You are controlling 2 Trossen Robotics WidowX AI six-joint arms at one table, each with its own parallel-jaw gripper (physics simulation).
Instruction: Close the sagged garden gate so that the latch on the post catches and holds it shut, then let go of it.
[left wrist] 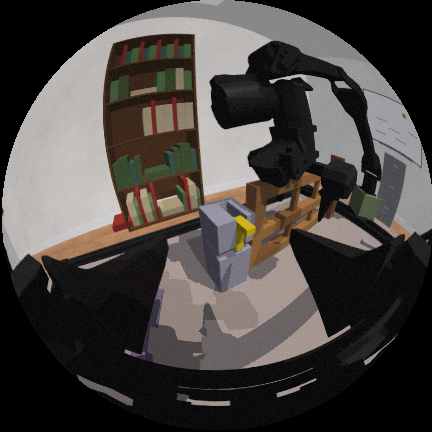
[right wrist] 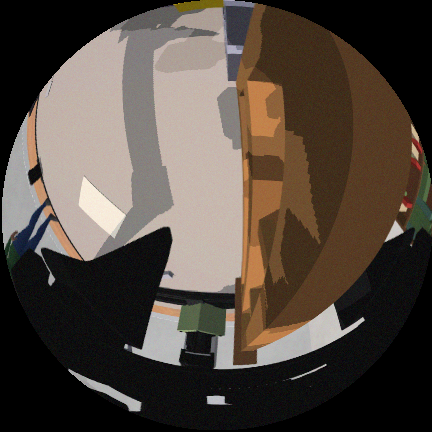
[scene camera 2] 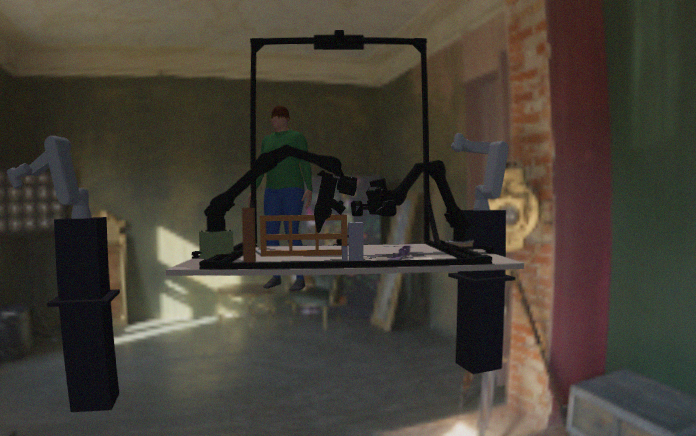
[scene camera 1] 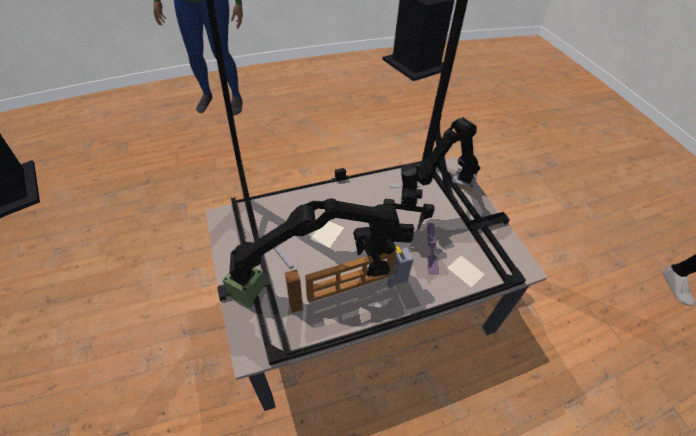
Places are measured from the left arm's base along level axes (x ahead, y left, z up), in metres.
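Pixels of known places: left gripper, fingertip midpoint: [left wrist: 230, 239] [scene camera 2: 365, 212]; right gripper, fingertip midpoint: [left wrist: 298, 209] [right wrist: 240, 230] [scene camera 2: 318, 231]; left arm's base, link origin: [scene camera 2: 459, 240] [scene camera 1: 465, 177]; right arm's base, link origin: [left wrist: 367, 190] [right wrist: 199, 333] [scene camera 2: 215, 231] [scene camera 1: 242, 275].
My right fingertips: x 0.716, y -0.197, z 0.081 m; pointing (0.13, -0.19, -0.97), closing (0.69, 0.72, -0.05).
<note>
Ahead of a thing's pixels: the offset from my right fingertips to its middle. "pt": to the spot under its first point.
The wooden gate {0.033 m ahead, 0.000 m left, 0.024 m down} [scene camera 1: 338, 278] [scene camera 2: 303, 235] [left wrist: 282, 213] [right wrist: 282, 181] stands on the table between a brown hinge post {pt 0.220 m ahead, 0.150 m right, 0.031 m up} [scene camera 1: 293, 291] [scene camera 2: 248, 234] and a grey latch post {pt 0.057 m back, 0.123 m left, 0.003 m up} [scene camera 1: 402, 266] [scene camera 2: 356, 242] [left wrist: 223, 241]. Its free end rests against the latch post, and the yellow latch {0.101 m back, 0.087 m left, 0.003 m up} [scene camera 1: 398, 250] [left wrist: 243, 231] stands upright beside it. My right gripper [scene camera 1: 378, 266] [scene camera 2: 322, 216] [left wrist: 298, 209] [right wrist: 240, 230] is open just above the gate's top rail near the free end, one finger on each side. My left gripper [scene camera 1: 407, 214] [scene camera 2: 357, 208] [left wrist: 230, 239] is open and empty, apart from the gate and facing the latch post.
A purple tool {0.264 m back, 0.185 m left, 0.098 m down} [scene camera 1: 432, 248] [left wrist: 155, 314] lies right of the latch post. Two white sheets {0.143 m back, 0.219 m right, 0.108 m down} [scene camera 1: 327, 234] {0.229 m back, 0.341 m left, 0.108 m down} [scene camera 1: 466, 271] [right wrist: 100, 207] lie on the table. A black frame [scene camera 1: 476, 242] borders the work area. A person stands behind the table.
</note>
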